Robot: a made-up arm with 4 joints.
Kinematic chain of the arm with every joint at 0, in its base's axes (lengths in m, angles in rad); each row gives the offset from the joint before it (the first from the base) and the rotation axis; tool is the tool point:
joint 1: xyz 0 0 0.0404 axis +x
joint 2: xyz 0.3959 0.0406 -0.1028 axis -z
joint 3: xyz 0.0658 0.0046 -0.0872 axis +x
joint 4: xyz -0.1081 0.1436 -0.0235 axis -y
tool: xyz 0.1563 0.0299 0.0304
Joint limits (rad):
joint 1: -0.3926..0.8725
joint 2: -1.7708..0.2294
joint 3: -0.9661..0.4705
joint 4: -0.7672..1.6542
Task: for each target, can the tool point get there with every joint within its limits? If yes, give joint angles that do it. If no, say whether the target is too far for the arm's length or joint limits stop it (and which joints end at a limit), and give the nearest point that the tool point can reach.
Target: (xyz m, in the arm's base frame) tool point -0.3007 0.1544 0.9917
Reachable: no: too far | nearest point 0.2637 0.1704 0.1454 | short by 1.017 m
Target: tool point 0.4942 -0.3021 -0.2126
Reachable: no: joint limits stop it (at a limit: joint 1, joint 2, joint 3, joint 4) | nearest point 0.4877 -0.1215 -0.3372 | short by 0.219 m
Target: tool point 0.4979 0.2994 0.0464
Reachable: yes | joints 0.7305 -0.0761 -0.0021 -0.0753
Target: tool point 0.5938 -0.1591 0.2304
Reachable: no: joint limits stop it (at a limit: joint 1, joint 2, joint 3) | nearest point 0.4590 0.0960 0.1384 | short by 0.303 m
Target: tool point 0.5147 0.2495 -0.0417
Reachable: yes | joints 0.3131 0.0276 0.1651 -0.0017
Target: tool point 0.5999 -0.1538 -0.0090
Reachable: no: joint limits stop it (at a limit: joint 1, joint 2, joint 3) | nearest point 0.5213 0.1142 -0.0760 | short by 0.287 m
